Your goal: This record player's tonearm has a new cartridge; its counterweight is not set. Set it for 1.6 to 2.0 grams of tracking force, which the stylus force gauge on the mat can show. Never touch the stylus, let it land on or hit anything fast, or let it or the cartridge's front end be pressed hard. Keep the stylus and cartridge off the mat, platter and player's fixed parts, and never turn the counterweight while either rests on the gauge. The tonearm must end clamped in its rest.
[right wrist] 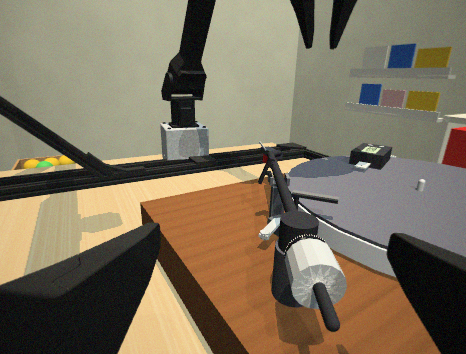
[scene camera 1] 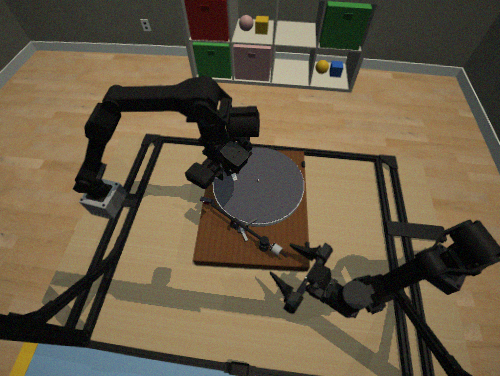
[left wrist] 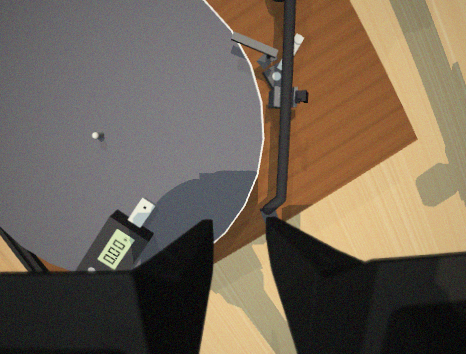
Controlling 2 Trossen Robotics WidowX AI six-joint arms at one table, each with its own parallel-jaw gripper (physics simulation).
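Frame: origin at the left arm's base, x left, y back, z up, level; millimetres.
Seen in the pictures: left gripper, fingertip midpoint: [right wrist: 321, 48] [scene camera 1: 224, 176] [left wrist: 239, 228]; right gripper, fingertip midpoint: [right wrist: 273, 238] [scene camera 1: 280, 257]; left arm's base, link origin: [right wrist: 183, 125] [scene camera 1: 99, 192]; right arm's base, link origin: [scene camera 1: 449, 265].
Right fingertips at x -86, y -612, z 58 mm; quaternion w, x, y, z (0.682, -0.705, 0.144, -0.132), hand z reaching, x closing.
Offsets run from my right fingertips to a thing's top centre. "spot": to the spot under its first point. Level surfaces: height alone.
The black tonearm [scene camera 1: 220, 207] [left wrist: 285, 150] [right wrist: 283, 190] passes over its grey rest [left wrist: 276, 97], its tube uncovered there in the left wrist view; whether the clamp holds it I cannot tell. Its cartridge end @(spot: dx +135, dy +236, dz -31 mm) [left wrist: 269, 213] [right wrist: 265, 157] is off the platter's edge. The silvery counterweight @(dx +33, dy +15, dz -21 mm) [scene camera 1: 275, 248] [right wrist: 315, 270] sits on the rear stub. The force gauge @(dx +275, dy +216, dz -37 mm) [left wrist: 115, 245] [right wrist: 371, 156] on the mat @(dz -57 mm) [left wrist: 165, 75] reads 0.00. My left gripper [left wrist: 239, 228] [right wrist: 321, 48] is part open and empty, above the cartridge end. My right gripper [scene camera 1: 281, 259] [right wrist: 273, 238] is wide open, its fingers either side of the counterweight, apart from it.
The wooden player base @(spot: dx +1, dy +170, dz -83 mm) [scene camera 1: 220, 252] [right wrist: 200, 240] lies under the platter. A cue lift bar @(dx +98, dy +101, dz -35 mm) [left wrist: 255, 45] [right wrist: 315, 198] and a white lever @(dx +64, dy +114, dz -67 mm) [scene camera 1: 243, 234] [left wrist: 298, 44] [right wrist: 270, 228] stand by the tonearm. A spindle @(spot: dx +251, dy +118, dz -44 mm) [left wrist: 95, 135] [right wrist: 421, 185] rises from the platter. Black frame rails [scene camera 1: 345, 154] surround the player.
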